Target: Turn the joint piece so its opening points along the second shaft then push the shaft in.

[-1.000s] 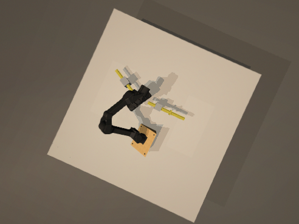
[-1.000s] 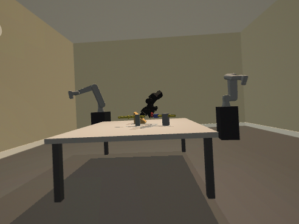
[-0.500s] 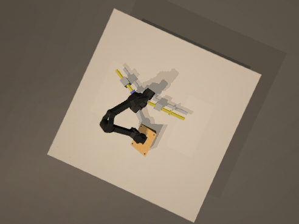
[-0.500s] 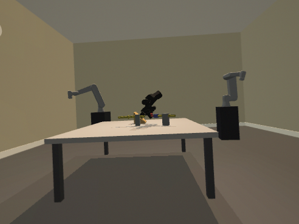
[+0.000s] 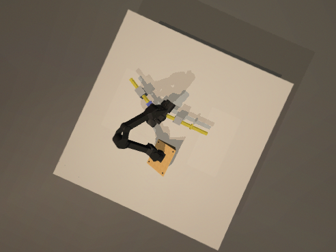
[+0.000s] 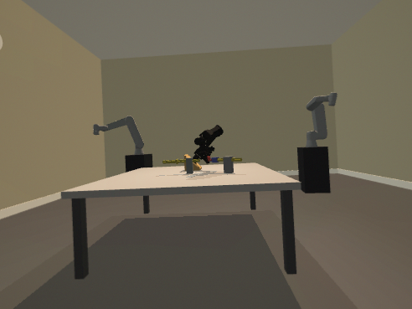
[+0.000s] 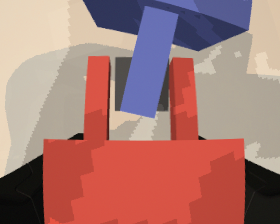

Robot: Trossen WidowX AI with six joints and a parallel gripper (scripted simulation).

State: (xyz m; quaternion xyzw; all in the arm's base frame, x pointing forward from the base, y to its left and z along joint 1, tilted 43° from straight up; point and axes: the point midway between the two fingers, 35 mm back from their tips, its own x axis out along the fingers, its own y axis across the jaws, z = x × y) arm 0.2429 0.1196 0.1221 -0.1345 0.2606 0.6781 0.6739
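My gripper tip is 40 mm below the red joint piece and 10 mm to the left of it.
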